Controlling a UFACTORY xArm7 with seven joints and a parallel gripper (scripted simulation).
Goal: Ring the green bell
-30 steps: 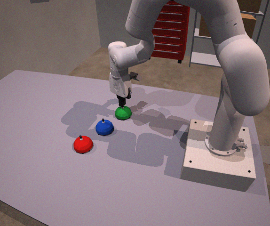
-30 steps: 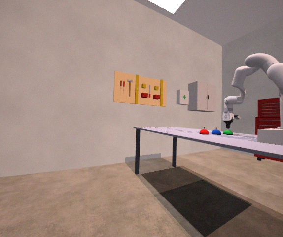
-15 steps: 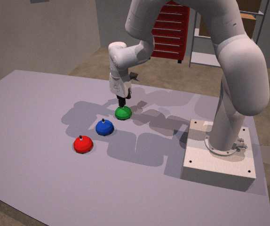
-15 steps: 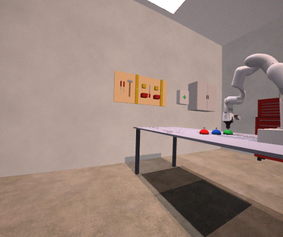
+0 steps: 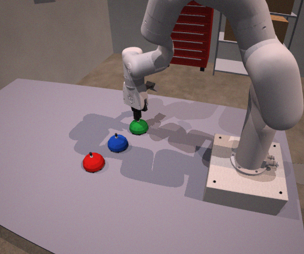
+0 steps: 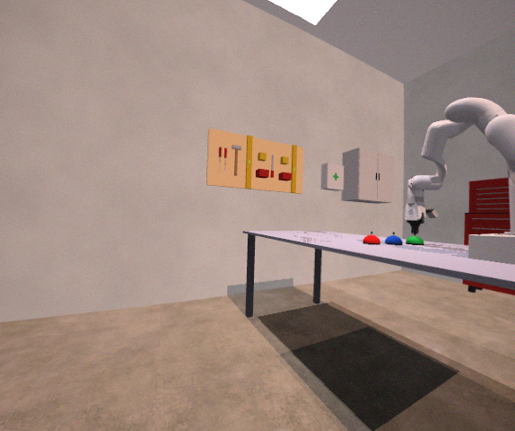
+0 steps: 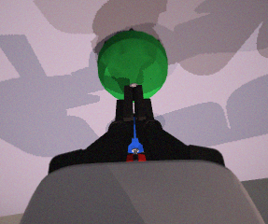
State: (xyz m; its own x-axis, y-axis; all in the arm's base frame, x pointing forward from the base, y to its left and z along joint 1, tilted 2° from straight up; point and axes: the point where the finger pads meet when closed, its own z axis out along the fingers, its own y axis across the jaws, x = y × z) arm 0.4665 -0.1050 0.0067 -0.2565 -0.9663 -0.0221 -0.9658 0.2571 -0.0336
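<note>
Right now my hand is 40 mm above the green bell. Also, from my hand: red bell (70 mm ahead, 250 mm to the left, 40 mm below); blue bell (30 mm ahead, 130 mm to the left, 40 mm below).
</note>
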